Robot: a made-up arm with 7 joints. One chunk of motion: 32 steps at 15 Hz.
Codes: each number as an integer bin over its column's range. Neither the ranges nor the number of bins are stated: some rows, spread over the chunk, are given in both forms.
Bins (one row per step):
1: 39 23 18 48 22 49 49
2: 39 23 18 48 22 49 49
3: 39 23 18 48 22 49 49
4: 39 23 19 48 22 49 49
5: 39 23 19 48 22 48 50
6: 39 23 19 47 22 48 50
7: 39 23 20 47 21 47 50
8: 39 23 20 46 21 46 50
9: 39 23 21 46 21 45 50
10: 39 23 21 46 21 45 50
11: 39 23 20 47 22 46 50
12: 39 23 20 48 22 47 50
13: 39 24 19 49 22 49 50
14: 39 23 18 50 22 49 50
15: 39 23 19 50 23 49 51
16: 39 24 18 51 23 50 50
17: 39 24 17 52 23 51 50
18: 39 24 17 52 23 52 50
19: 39 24 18 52 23 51 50
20: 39 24 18 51 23 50 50
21: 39 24 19 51 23 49 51
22: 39 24 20 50 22 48 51
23: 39 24 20 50 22 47 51
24: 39 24 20 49 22 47 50
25: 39 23 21 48 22 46 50
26: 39 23 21 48 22 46 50
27: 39 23 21 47 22 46 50
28: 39 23 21 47 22 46 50
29: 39 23 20 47 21 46 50
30: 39 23 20 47 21 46 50
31: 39 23 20 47 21 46 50
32: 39 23 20 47 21 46 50
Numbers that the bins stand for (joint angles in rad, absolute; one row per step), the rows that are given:
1: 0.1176 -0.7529 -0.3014 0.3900 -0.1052 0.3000 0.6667
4: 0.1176 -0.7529 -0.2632 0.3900 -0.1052 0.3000 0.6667
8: 0.1176 -0.7529 -0.2249 0.3367 -0.1600 0.2186 0.7233
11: 0.1176 -0.7529 -0.2249 0.3633 -0.1052 0.2186 0.7233
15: 0.1176 -0.7529 -0.2632 0.4433 -0.0505 0.3000 0.7800
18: 0.1176 -0.6943 -0.3397 0.4967 -0.0505 0.3814 0.7233
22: 0.1176 -0.6943 -0.2249 0.4433 -0.1052 0.2729 0.7800
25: 0.1176 -0.7529 -0.1867 0.3900 -0.1052 0.2186 0.7233
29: 0.1176 -0.7529 -0.2249 0.3633 -0.1600 0.2186 0.7233
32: 0.1176 -0.7529 -0.2249 0.3633 -0.1600 0.2186 0.7233
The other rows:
2: 0.1176 -0.7529 -0.3014 0.3900 -0.1052 0.3000 0.6667
3: 0.1176 -0.7529 -0.3014 0.3900 -0.1052 0.3000 0.6667
5: 0.1176 -0.7529 -0.2632 0.3900 -0.1052 0.2729 0.7233
6: 0.1176 -0.7529 -0.2632 0.3633 -0.1052 0.2729 0.7233
7: 0.1176 -0.7529 -0.2249 0.3633 -0.1600 0.2457 0.7233
9: 0.1176 -0.7529 -0.1867 0.3367 -0.1600 0.1914 0.7233
10: 0.1176 -0.7529 -0.1867 0.3367 -0.1600 0.1914 0.7233
12: 0.1176 -0.7529 -0.2249 0.3900 -0.1052 0.2457 0.7233
13: 0.1176 -0.6943 -0.2632 0.4167 -0.1052 0.3000 0.7233
14: 0.1176 -0.7529 -0.3014 0.4433 -0.1052 0.3000 0.7233
16: 0.1176 -0.6943 -0.3014 0.4700 -0.0505 0.3271 0.7233
17: 0.1176 -0.6943 -0.3397 0.4967 -0.0505 0.3543 0.7233
19: 0.1176 -0.6943 -0.3014 0.4967 -0.0505 0.3543 0.7233
20: 0.1176 -0.6943 -0.3014 0.4700 -0.0505 0.3271 0.7233
21: 0.1176 -0.6943 -0.2632 0.4700 -0.0505 0.3000 0.7800
23: 0.1176 -0.6943 -0.2249 0.4433 -0.1052 0.2457 0.7800
24: 0.1176 -0.6943 -0.2249 0.4167 -0.1052 0.2457 0.7233
26: 0.1176 -0.7529 -0.1867 0.3900 -0.1052 0.2186 0.7233
27: 0.1176 -0.7529 -0.1867 0.3633 -0.1052 0.2186 0.7233
28: 0.1176 -0.7529 -0.1867 0.3633 -0.1052 0.2186 0.7233
30: 0.1176 -0.7529 -0.2249 0.3633 -0.1600 0.2186 0.7233
31: 0.1176 -0.7529 -0.2249 0.3633 -0.1600 0.2186 0.7233

